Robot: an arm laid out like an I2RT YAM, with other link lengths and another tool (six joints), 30 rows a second.
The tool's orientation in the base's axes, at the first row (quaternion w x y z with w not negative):
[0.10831, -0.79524, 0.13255, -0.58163]
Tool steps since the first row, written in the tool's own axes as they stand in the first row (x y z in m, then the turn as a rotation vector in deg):
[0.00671, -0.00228, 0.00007, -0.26, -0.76, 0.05]
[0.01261, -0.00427, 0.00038, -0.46, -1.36, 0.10]
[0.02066, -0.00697, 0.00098, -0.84, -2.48, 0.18]
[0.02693, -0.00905, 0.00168, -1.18, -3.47, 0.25]
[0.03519, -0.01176, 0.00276, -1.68, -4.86, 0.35]
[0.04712, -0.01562, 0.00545, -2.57, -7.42, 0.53]
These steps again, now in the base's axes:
[0.00219, -0.00011, 0.00674, 0.04, 0.80, 0.00]
[0.00436, -0.00022, 0.01258, 0.08, 1.44, 0.00]
[0.00748, -0.00038, 0.02050, 0.14, 2.62, 0.00]
[0.01013, -0.00052, 0.02659, 0.19, 3.67, 0.00]
[0.01377, -0.00073, 0.03455, 0.26, 5.15, -0.02]
[0.02011, -0.00107, 0.04570, 0.39, 7.86, -0.04]

